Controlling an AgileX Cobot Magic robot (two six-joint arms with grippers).
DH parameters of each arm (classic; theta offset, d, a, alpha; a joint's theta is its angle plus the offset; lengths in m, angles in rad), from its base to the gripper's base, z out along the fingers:
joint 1: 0 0.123 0 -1.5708
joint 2: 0.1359 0 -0.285 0
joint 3: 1.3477 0 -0.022 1.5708
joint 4: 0 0.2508 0 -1.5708
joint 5: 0 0 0.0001 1.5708
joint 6: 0 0.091 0 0
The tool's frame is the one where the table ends.
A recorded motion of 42 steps. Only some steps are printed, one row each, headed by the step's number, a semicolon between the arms.
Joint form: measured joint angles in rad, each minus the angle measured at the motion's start. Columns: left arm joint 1, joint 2, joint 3, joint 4, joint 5, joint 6; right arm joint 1, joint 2, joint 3, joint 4, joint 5, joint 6.
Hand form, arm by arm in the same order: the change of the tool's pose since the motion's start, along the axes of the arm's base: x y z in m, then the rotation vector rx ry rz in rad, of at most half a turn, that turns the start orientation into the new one. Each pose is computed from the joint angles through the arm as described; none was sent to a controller.
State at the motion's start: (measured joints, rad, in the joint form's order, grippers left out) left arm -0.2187 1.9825 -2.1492 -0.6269 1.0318 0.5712; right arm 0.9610 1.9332 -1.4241 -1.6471 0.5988 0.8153
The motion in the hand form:
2: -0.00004 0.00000 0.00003 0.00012 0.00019 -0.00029; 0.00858 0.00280 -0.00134 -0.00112 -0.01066 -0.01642
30: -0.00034 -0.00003 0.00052 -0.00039 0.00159 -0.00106; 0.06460 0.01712 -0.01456 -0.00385 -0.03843 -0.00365
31: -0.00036 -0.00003 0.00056 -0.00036 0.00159 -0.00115; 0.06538 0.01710 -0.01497 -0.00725 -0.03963 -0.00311
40: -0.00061 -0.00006 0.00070 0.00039 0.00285 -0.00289; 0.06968 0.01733 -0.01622 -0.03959 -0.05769 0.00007
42: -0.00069 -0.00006 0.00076 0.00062 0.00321 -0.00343; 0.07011 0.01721 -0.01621 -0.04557 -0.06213 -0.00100
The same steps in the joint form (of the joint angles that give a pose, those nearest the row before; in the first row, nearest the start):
2: 0.0000 0.0000 -0.0002 0.0000 0.0005 0.0000; -0.0106 0.0293 -0.0374 -0.0011 0.0089 -0.0062
30: 0.0000 0.0000 -0.0024 0.0000 0.0037 -0.0019; -0.0986 0.2047 -0.2683 -0.0075 -0.0786 -0.0695
31: 0.0000 0.0000 -0.0026 0.0000 0.0039 -0.0019; -0.1000 0.2070 -0.2707 -0.0078 -0.0794 -0.0732
40: 0.0000 0.0000 -0.0037 0.0000 0.0069 -0.0019; -0.1057 0.2208 -0.2875 -0.0155 -0.0764 -0.1054
42: 0.0000 0.0000 -0.0040 0.0000 0.0079 -0.0019; -0.1060 0.2221 -0.2889 -0.0186 -0.0733 -0.1094

